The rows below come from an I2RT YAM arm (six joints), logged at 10 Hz.
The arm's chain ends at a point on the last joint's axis. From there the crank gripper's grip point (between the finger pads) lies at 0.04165 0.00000 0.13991 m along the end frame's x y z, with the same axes.
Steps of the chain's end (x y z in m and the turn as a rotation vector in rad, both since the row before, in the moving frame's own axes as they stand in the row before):
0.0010 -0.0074 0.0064 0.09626 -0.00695 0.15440
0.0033 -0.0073 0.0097 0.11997 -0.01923 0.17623
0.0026 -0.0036 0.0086 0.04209 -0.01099 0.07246
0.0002 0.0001 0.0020 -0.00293 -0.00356 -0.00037
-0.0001 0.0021 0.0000 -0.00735 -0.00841 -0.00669
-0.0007 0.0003 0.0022 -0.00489 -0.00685 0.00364
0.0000 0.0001 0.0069 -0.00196 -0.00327 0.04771
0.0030 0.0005 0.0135 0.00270 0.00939 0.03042
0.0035 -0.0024 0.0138 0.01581 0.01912 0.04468
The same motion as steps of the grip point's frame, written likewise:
0.0006 -0.0145 0.0063 0.09626 -0.00695 0.15440
0.0015 -0.0170 0.0099 0.11997 -0.01923 0.17623
0.0012 -0.0065 0.0090 0.04209 -0.01099 0.07246
-0.0003 0.0005 0.0021 -0.00293 -0.00356 -0.00037
-0.0013 0.0029 0.0003 -0.00735 -0.00841 -0.00669
-0.0017 0.0011 0.0025 -0.00489 -0.00685 0.00364
-0.0005 0.0023 0.0070 -0.00196 -0.00327 0.04771
0.0043 0.0014 0.0131 0.00270 0.00939 0.03042
0.0062 -0.0027 0.0130 0.01581 0.01912 0.04468

